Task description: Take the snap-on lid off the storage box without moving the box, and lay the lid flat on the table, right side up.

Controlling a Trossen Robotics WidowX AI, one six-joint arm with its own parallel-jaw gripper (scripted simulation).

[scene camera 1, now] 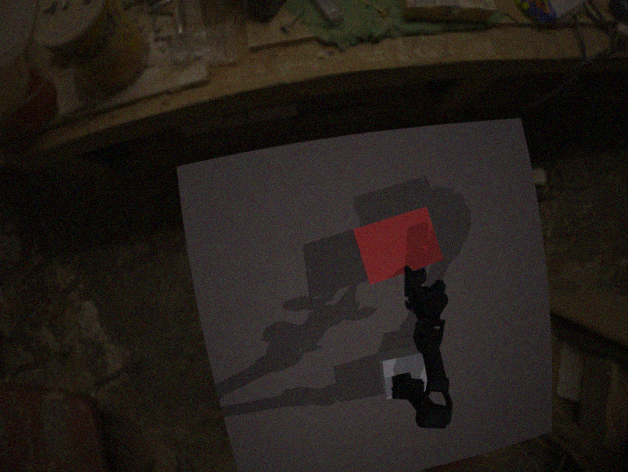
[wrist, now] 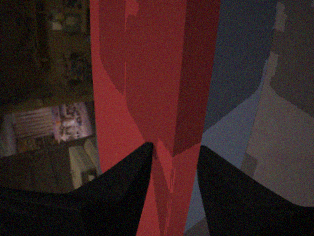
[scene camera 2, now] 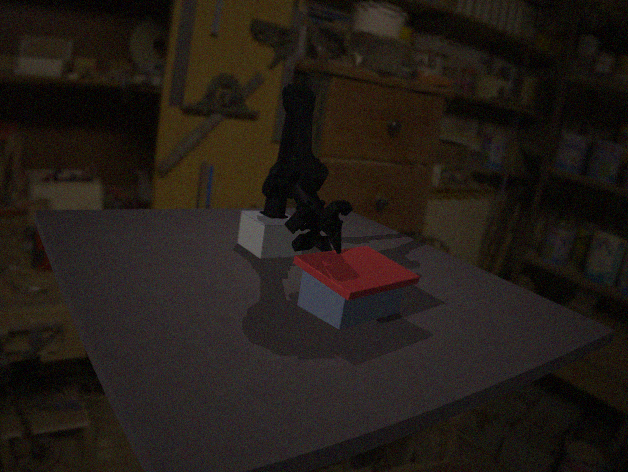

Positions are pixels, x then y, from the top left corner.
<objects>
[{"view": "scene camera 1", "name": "gripper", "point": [405, 268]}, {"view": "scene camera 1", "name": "red lid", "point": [387, 246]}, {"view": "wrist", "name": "gripper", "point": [174, 150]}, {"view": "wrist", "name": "red lid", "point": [151, 75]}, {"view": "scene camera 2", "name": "gripper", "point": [335, 256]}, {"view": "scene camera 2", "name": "red lid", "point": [357, 272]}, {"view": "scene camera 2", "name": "blue storage box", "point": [315, 297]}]
</objects>
